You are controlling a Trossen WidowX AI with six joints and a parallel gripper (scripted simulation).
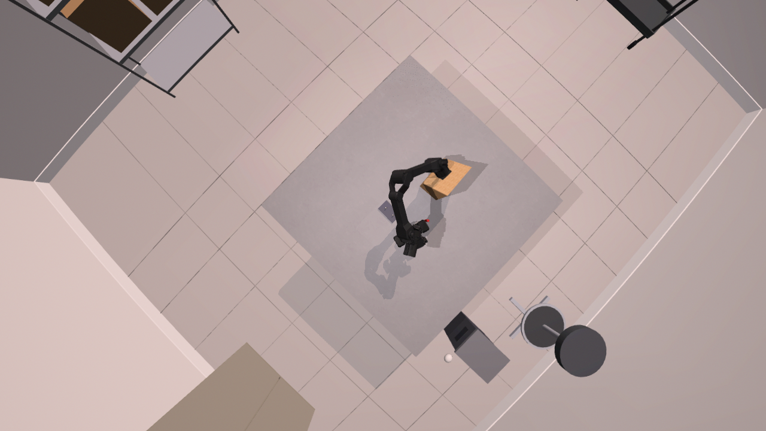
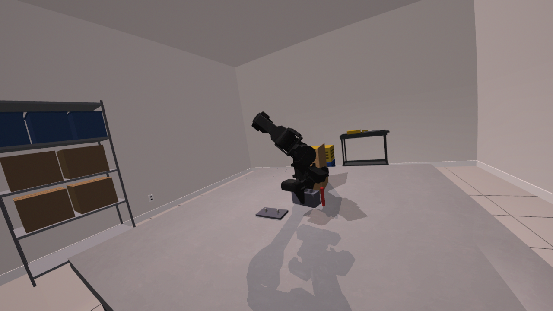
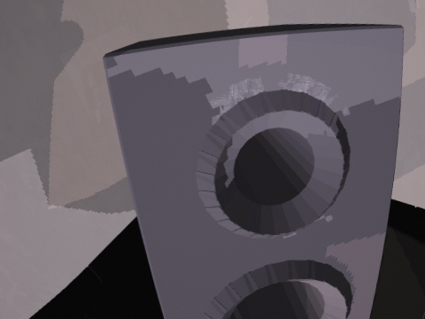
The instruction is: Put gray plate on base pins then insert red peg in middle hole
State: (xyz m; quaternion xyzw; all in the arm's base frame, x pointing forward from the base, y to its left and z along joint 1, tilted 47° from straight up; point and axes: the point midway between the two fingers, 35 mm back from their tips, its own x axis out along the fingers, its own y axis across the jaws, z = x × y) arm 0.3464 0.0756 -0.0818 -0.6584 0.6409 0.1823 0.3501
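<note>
My gripper tip is now 16 cm to the left of the base and 6 cm above it. From my gripper tip the other things lie so: red peg: 12 cm behind, 3 cm below, 2 cm to the left; gray plate: 3 cm above.
</note>
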